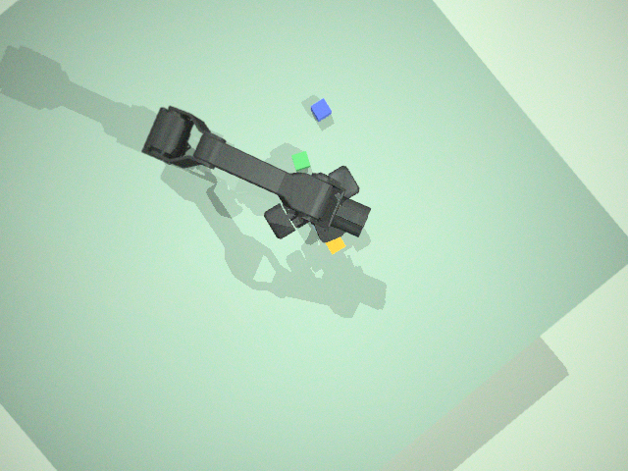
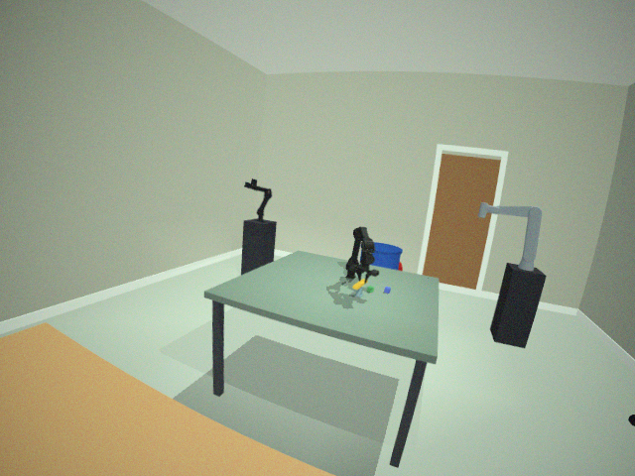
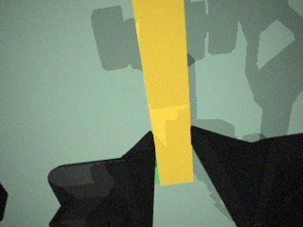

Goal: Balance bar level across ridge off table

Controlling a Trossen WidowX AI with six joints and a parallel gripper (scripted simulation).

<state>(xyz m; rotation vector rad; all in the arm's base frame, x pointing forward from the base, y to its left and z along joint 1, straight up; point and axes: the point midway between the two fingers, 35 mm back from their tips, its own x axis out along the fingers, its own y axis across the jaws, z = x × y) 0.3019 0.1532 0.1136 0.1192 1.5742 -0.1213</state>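
My gripper tip is now 3 cm short of the yellow bar. Also, from my gripper tip: green cube (9 cm behind, 4 cm to the left, 6 cm below); blue cube (15 cm behind, 15 cm to the left, 6 cm below).
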